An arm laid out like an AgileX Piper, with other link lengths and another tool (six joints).
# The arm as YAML. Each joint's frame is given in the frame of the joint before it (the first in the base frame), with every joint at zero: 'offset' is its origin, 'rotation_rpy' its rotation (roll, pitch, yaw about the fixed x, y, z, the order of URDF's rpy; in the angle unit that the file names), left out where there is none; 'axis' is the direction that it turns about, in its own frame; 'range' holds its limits. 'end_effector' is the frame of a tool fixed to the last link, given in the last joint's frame.
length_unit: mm
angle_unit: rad
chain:
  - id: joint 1
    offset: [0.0, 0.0, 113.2]
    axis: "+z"
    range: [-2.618, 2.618]
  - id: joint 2
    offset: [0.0, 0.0, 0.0]
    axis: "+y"
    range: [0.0, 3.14]
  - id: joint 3
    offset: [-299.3, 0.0, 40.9]
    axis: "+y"
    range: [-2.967, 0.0]
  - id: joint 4
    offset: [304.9, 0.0, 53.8]
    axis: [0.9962, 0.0, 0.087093]
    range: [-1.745, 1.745]
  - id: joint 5
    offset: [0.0, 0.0, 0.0]
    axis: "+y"
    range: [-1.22, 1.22]
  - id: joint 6
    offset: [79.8, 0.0, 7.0]
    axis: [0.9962, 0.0, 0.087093]
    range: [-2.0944, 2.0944]
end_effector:
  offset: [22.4, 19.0, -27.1]
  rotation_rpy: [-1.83, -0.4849, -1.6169]
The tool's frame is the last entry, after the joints.
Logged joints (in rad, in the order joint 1, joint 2, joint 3, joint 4, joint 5, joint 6), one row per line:
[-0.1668 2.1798 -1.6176 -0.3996 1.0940 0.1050]
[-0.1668 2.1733 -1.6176 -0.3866 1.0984 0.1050]
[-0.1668 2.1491 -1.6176 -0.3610 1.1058 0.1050]
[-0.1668 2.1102 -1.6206 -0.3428 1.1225 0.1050]
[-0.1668 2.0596 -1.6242 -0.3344 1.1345 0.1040]
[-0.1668 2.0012 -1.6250 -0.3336 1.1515 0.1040]
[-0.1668 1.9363 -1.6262 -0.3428 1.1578 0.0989]
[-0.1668 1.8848 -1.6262 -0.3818 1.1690 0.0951]
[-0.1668 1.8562 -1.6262 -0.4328 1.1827 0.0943]
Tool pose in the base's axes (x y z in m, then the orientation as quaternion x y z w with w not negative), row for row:
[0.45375 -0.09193 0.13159 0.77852 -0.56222 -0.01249 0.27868]
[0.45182 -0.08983 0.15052 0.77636 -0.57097 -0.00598 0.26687]
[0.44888 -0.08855 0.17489 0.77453 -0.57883 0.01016 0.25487]
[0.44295 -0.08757 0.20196 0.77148 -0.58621 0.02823 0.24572]
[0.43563 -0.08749 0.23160 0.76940 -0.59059 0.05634 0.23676]
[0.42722 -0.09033 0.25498 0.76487 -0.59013 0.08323 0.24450]
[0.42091 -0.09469 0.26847 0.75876 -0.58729 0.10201 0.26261]
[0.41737 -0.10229 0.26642 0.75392 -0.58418 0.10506 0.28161]
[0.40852 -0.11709 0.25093 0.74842 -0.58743 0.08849 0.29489]
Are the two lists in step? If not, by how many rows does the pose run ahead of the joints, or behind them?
The pose runs 2 rows ahead of the joints: the pose in row i belongs to the joints in row i + 2.
